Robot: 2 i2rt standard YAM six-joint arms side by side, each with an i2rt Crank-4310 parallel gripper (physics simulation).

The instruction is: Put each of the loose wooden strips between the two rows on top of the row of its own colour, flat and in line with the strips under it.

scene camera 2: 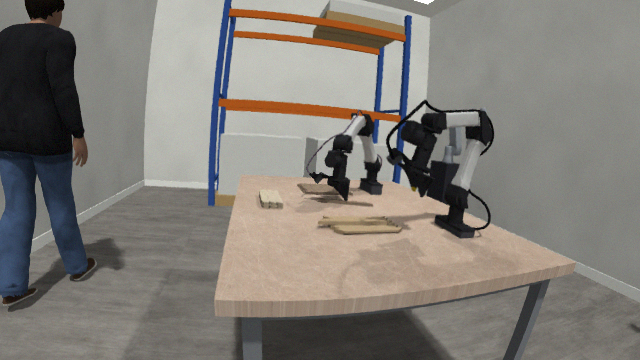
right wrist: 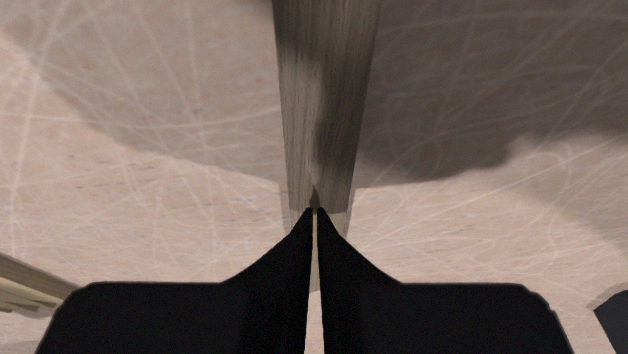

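Pixels of known places: left gripper, fingertip midpoint: [scene camera 2: 417,194]; right gripper, fingertip midpoint: [scene camera 2: 345,200] [right wrist: 315,212]; left arm's base, link origin: [scene camera 2: 454,224]; right arm's base, link origin: [scene camera 2: 371,182].
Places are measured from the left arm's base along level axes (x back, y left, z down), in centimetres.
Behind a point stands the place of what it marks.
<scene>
A grey-brown loose strip [scene camera 2: 361,203] @(z 1.2, x -27.8, y -35.5 cm) [right wrist: 325,100] @(z 1.0, x -40.6, y -40.2 cm) lies flat on the table between the two rows. A grey-brown row [scene camera 2: 315,189] @(z 1.0, x -45.1, y -62.1 cm) lies behind it, and a tan row [scene camera 2: 367,229] @(z 1.0, x -37.5, y 2.1 cm) of strips lies nearer the camera. Strips, likely of the tan row, show in part at the left edge of the right wrist view [right wrist: 35,282] @(z 1.5, x -28.8, y -14.4 cm). My right gripper [scene camera 2: 346,199] @(z 0.7, x -34.6, y -38.4 cm) [right wrist: 315,212] @(z 0.7, x -34.6, y -38.4 cm) points down over the loose strip, its fingertips almost together, narrower than the strip, with nothing seen between them. My left gripper [scene camera 2: 423,194] @(z -11.7, x -19.9, y 1.3 cm) hangs above the table at the right; its finger opening is too small to tell.
A pale stack of wooden pieces [scene camera 2: 270,198] @(z -0.3, x -69.4, y -31.5 cm) lies near the table's left edge. The right arm's base [scene camera 2: 371,187] @(z -1.6, x -13.9, y -62.1 cm) stands at the back and the left arm's base [scene camera 2: 454,226] @(z -0.6, x -3.2, y 4.7 cm) at the right edge. A person [scene camera 2: 42,90] stands at the left, and a blue and orange rack [scene camera 2: 214,130] stands behind.
</scene>
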